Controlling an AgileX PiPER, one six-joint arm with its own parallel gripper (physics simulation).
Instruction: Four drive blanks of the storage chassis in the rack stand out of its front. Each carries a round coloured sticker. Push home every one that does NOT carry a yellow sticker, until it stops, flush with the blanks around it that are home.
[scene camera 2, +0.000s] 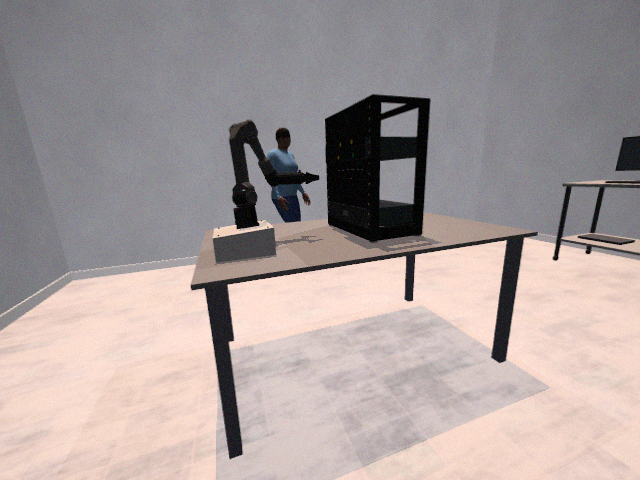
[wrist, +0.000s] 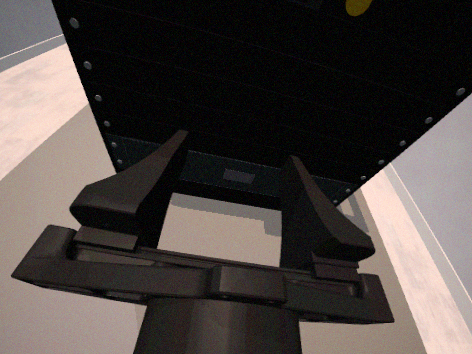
Labels:
black rack: scene camera 2; wrist
same spot on black rack: (wrist: 346, 94) = (scene camera 2: 354, 174)

